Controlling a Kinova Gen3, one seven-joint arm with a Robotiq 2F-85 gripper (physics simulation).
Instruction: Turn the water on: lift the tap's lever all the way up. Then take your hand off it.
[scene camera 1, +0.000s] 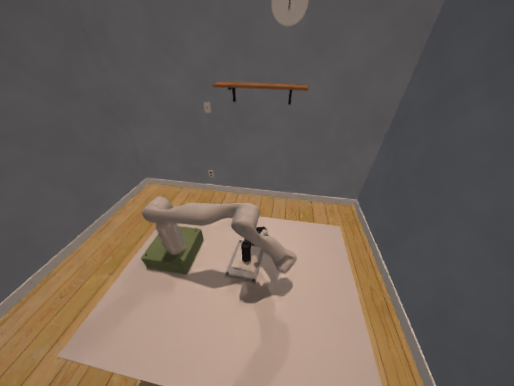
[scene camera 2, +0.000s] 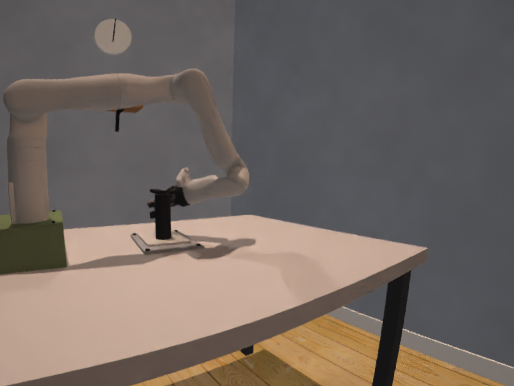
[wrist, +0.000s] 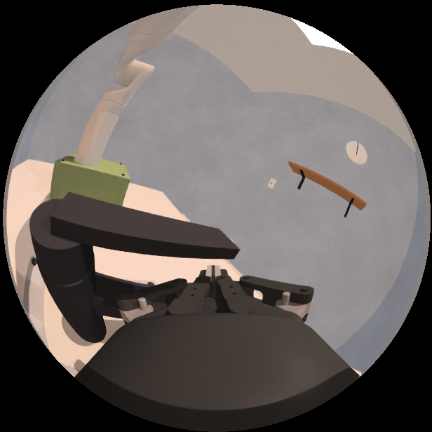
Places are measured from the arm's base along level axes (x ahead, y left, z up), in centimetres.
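Pixels of known places: gripper, fingertip midpoint: (scene camera 2: 148, 204); arm's base, origin of the base link: (scene camera 1: 177, 247) (scene camera 2: 31, 220).
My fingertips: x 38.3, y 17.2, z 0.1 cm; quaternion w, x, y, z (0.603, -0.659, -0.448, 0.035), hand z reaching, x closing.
For each thing: its top centre in the pictures, then the offset to it from my fingertips. "*": a spot on its surface instead. Level surfaces: height alone.
- black upright cylinder, surface spot: (scene camera 2: 163, 220) * dz -3.0, dx -1.6, dy -16.7 cm
- pale base plate, middle of its top: (scene camera 2: 163, 238) (scene camera 1: 246, 258) dz -8.9, dx -0.8, dy -14.4 cm
- spout, middle of its top: (scene camera 2: 157, 207) dz -0.2, dx +0.3, dy -7.5 cm
- pale table, its level: dz -10.1 cm
The tap is a black upright cylinder (scene camera 1: 246, 252) (scene camera 2: 163, 220) (wrist: 70, 285) on a pale base plate (scene camera 1: 242, 273) (scene camera 2: 172, 246). Its flat black lever (scene camera 2: 159, 191) (wrist: 145, 227) sits on top and looks near level in the scene camera 2 view. The spout (scene camera 2: 153, 214) (wrist: 120, 282) sticks out below the lever, partly hidden by the gripper in the wrist view. My gripper (scene camera 2: 151, 203) (wrist: 213, 273) is shut and empty. Its fingertips are beside the tap body, lower than the lever and above the spout. Whether they touch the lever cannot be told. In the scene camera 1 view my arm hides the fingertips.
The arm's green base block (scene camera 1: 172, 255) (scene camera 2: 32, 245) (wrist: 90, 182) stands on the pale table (scene camera 1: 200, 325) (scene camera 2: 225, 290), to the left of the tap in both scene views. A wooden shelf (scene camera 1: 260, 86) (wrist: 327, 185) and a round clock (scene camera 1: 290, 12) (scene camera 2: 113, 36) (wrist: 356, 152) are on the wall.
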